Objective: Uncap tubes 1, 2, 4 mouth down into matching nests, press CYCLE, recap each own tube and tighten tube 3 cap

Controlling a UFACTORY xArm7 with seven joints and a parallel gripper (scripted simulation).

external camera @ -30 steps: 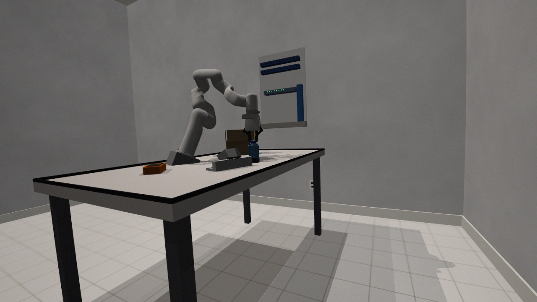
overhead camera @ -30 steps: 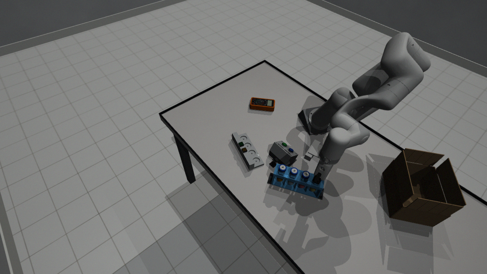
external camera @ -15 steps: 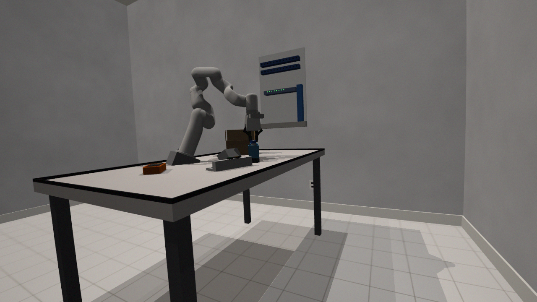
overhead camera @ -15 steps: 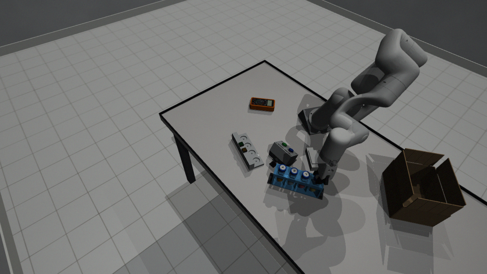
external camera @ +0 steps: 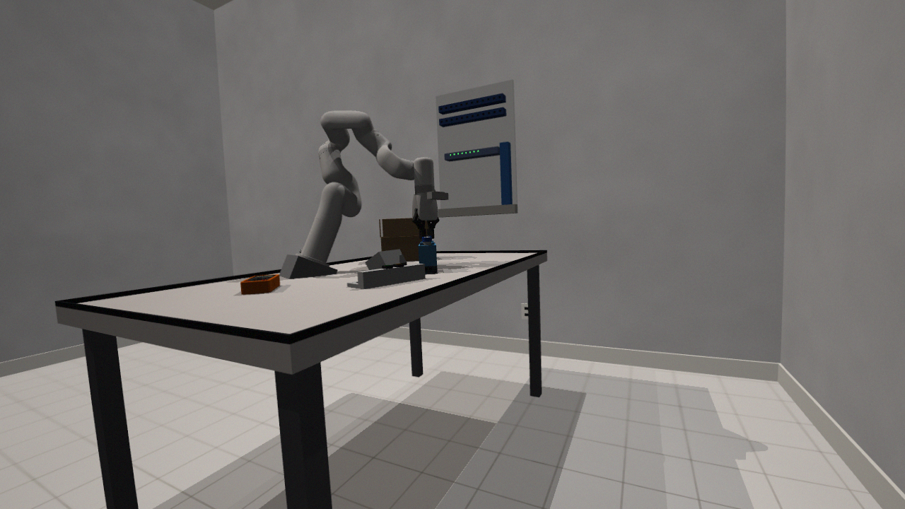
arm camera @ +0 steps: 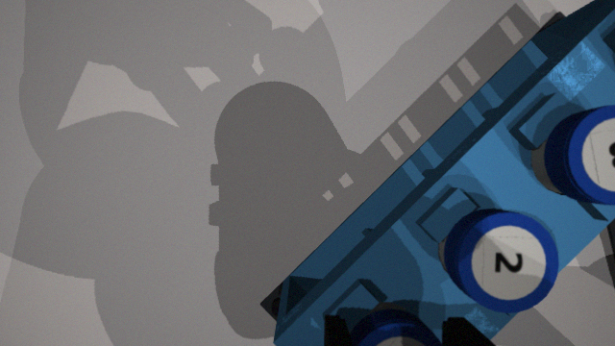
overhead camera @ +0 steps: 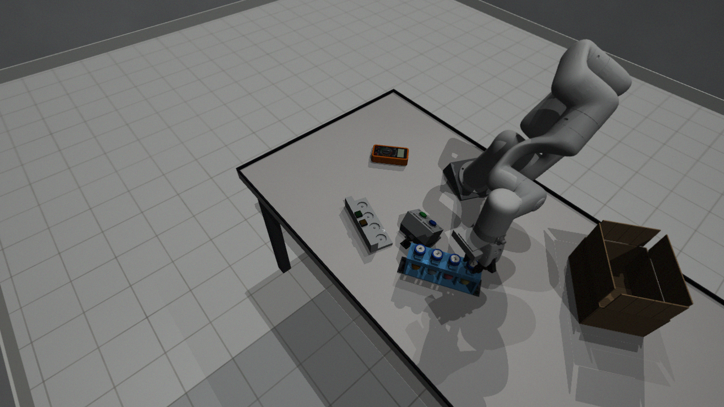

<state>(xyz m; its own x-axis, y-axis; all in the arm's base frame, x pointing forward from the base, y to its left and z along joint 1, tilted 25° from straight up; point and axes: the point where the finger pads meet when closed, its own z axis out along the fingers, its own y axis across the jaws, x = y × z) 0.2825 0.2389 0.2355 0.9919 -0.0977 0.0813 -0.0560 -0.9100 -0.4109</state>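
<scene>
The cap 1 is 10 mm below my hand. Also, from my hand: cap 3 (80 mm to the right, 70 mm ahead, 20 mm below); cap 2 (40 mm to the right, 30 mm ahead, 20 mm below); cap 4 (120 mm to the right, 100 mm ahead, 20 mm below).
</scene>
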